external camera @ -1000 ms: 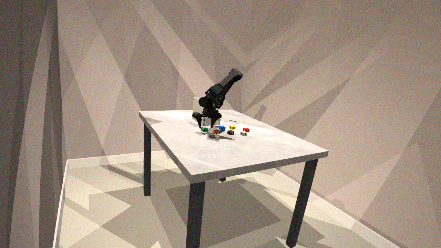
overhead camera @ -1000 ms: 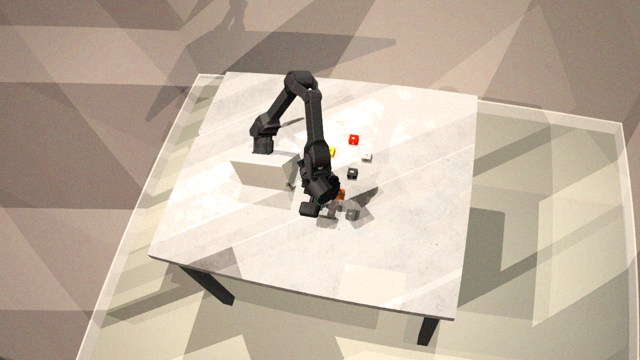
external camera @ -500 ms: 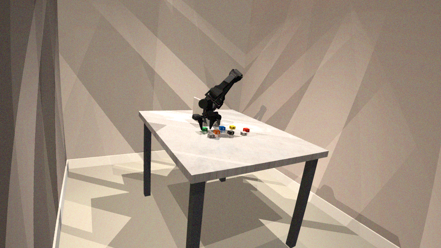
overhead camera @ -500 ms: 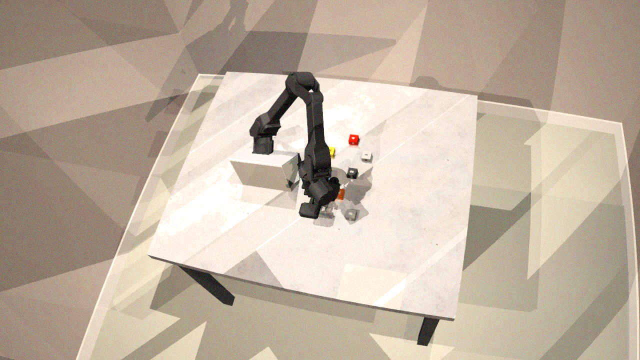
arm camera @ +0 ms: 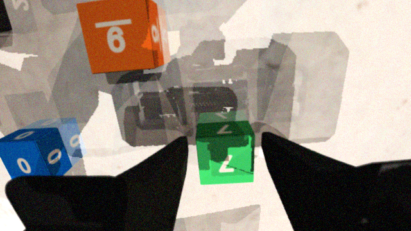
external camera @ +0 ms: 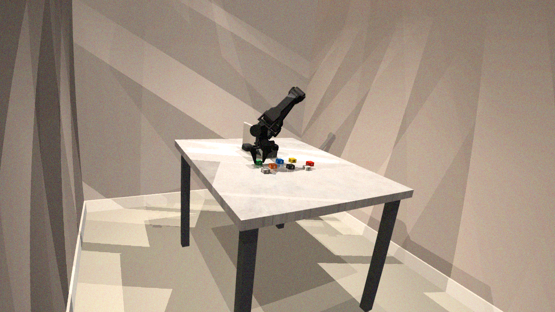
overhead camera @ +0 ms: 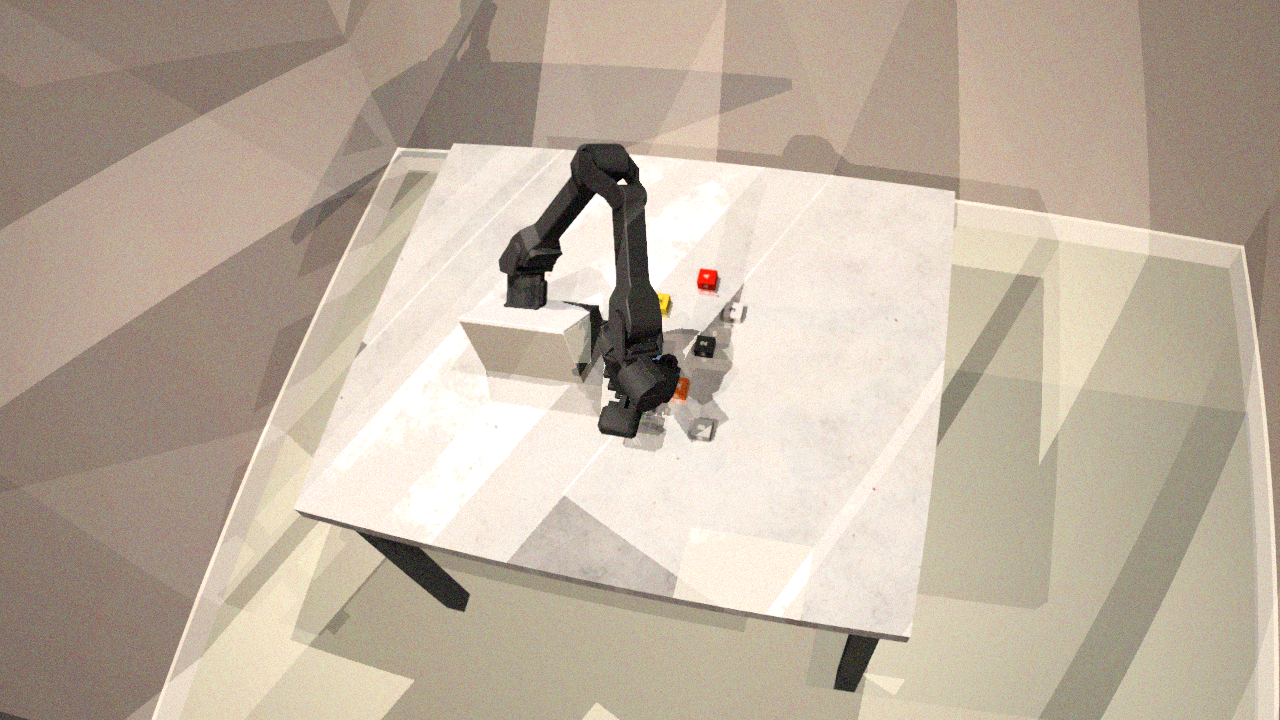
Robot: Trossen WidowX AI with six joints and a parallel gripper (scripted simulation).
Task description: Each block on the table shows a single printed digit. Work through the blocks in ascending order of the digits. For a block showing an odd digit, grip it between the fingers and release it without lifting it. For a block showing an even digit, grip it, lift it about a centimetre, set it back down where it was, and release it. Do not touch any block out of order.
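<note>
My gripper tip is 1 cm past the green 7 block. The rest, counted from my gripper tip: blue 0 block: 13 cm to the left; then grey 8 block: 12 cm ahead, 3 cm to the right; then orange block: 7 cm ahead, 4 cm to the left.
</note>
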